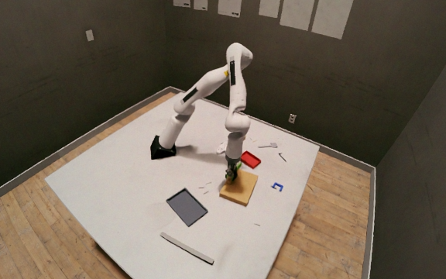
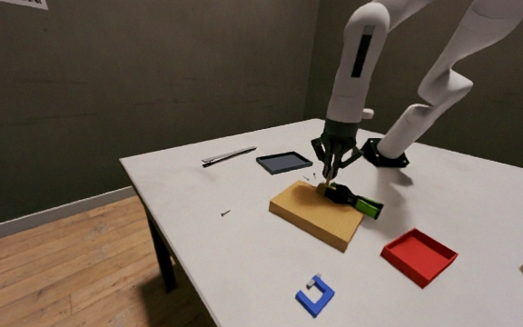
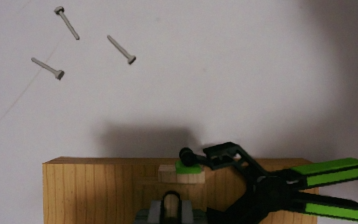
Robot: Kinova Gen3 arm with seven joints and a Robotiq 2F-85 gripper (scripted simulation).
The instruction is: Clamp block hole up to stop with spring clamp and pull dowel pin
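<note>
My gripper is now 60 mm above the small wooden block. From my hand the other things lie so: grey tray 50 mm behind, 260 mm to the right, 90 mm below; dowel pin 20 mm below; red tray 40 mm behind, 220 mm to the left, 90 mm below.
</note>
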